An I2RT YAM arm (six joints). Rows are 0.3 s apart.
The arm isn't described. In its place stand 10 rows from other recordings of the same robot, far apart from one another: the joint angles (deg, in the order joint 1, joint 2, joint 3, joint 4, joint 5, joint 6), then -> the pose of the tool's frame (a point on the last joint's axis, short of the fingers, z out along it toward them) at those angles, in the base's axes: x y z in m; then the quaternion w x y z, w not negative.
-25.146 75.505 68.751 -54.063 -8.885 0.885 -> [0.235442 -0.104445 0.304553 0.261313 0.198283 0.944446 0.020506]
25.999 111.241 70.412 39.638 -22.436 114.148 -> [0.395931 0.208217 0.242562 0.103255 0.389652 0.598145 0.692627]
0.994 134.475 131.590 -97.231 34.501 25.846 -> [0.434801 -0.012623 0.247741 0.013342 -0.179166 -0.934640 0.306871]
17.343 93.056 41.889 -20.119 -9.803 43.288 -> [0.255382 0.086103 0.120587 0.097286 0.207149 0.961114 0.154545]
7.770 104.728 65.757 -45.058 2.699 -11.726 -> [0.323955 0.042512 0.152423 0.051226 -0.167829 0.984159 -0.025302]
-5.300 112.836 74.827 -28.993 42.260 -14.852 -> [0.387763 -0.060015 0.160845 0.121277 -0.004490 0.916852 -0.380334]
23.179 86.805 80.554 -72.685 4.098 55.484 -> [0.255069 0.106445 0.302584 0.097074 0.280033 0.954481 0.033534]
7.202 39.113 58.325 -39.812 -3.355 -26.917 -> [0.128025 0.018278 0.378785 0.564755 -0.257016 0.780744 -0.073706]
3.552 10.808 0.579 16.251 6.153 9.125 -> [0.121236 0.003703 0.190022 0.741629 0.072319 0.665295 0.046256]
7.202 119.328 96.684 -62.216 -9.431 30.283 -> [0.404347 0.056975 0.196034 0.015930 0.195571 0.976222 0.092129]
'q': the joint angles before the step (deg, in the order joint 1, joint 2, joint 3, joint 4, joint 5, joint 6). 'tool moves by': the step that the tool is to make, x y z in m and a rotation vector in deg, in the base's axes. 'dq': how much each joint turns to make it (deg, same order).
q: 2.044, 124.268, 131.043, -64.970, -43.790, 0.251
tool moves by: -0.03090, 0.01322, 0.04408, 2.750, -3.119, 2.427
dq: 1.770, -6.098, 0.002, -1.946, -2.514, 1.268
